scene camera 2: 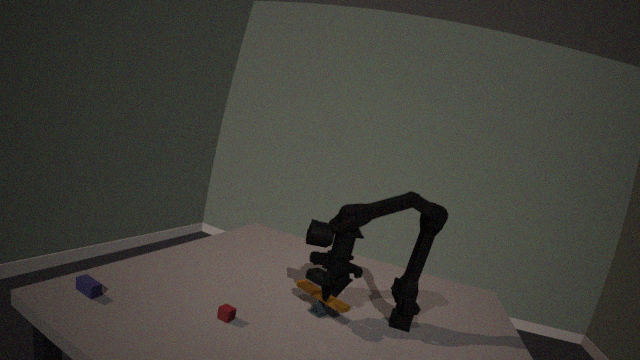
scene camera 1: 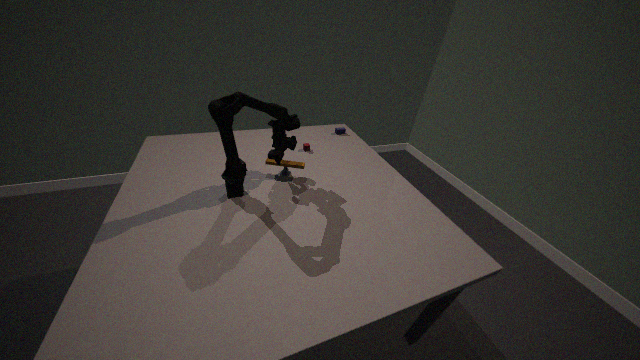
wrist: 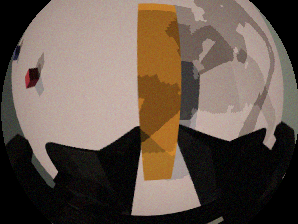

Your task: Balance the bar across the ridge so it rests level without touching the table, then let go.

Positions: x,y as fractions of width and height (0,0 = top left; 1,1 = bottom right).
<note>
In view: the gripper (scene camera 2: 0.51,0.83) and an orange bar (wrist: 0.54,0.33).
The gripper shows as well in the wrist view (wrist: 0.53,0.58).
</note>
